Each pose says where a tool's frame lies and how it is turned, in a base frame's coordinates. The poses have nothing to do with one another.
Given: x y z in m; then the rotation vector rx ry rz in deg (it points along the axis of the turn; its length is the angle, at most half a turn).
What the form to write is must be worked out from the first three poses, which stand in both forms.
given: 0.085 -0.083 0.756 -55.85 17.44 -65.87
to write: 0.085 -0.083 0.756 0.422 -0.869 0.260 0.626 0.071 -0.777
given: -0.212 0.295 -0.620 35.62 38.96 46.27
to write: -0.212 0.295 -0.620 0.509 0.806 -0.301 -0.434 0.542 0.719
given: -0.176 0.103 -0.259 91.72 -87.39 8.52
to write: -0.176 0.103 -0.259 0.234 -0.743 0.627 -0.850 0.157 0.503
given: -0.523 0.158 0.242 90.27 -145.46 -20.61
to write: -0.523 0.158 0.242 -0.446 -0.895 -0.013 -0.864 0.426 0.270
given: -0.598 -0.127 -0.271 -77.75 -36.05 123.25
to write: -0.598 -0.127 -0.271 -0.366 0.641 -0.674 -0.177 -0.759 -0.626
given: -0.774 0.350 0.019 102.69 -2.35 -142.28
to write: -0.774 0.350 0.019 -0.313 -0.079 -0.946 0.048 -0.997 0.068
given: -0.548 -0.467 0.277 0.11 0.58 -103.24
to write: -0.548 -0.467 0.277 -0.229 -0.973 -0.007 0.973 -0.229 -0.006
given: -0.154 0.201 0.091 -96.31 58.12 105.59
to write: -0.154 0.201 0.091 -0.160 -0.150 -0.976 -0.744 -0.631 0.219
